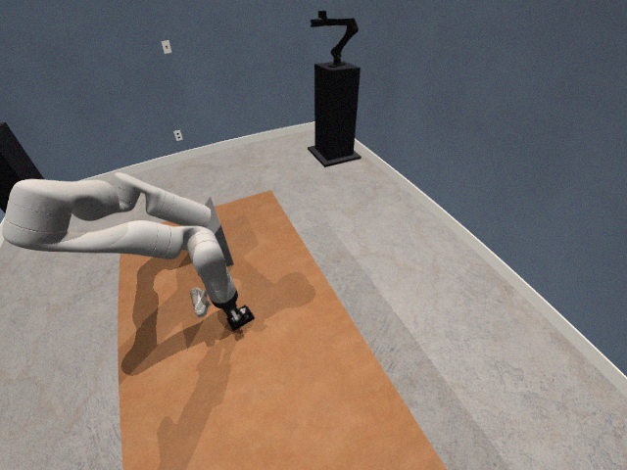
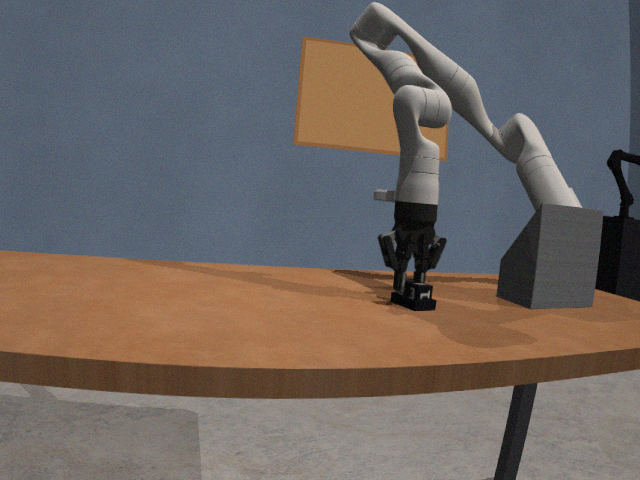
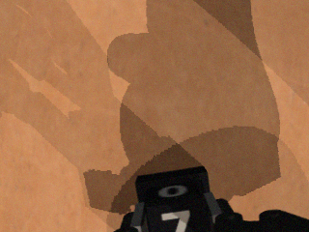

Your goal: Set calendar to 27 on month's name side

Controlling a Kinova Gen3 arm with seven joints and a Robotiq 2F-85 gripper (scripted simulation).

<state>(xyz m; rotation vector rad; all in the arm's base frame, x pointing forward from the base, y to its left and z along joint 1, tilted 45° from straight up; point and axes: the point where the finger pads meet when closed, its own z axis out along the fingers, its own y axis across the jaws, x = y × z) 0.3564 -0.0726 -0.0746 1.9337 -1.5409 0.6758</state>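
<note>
The black tray is 2 cm to the left of my hand and 3 cm below it.
</note>
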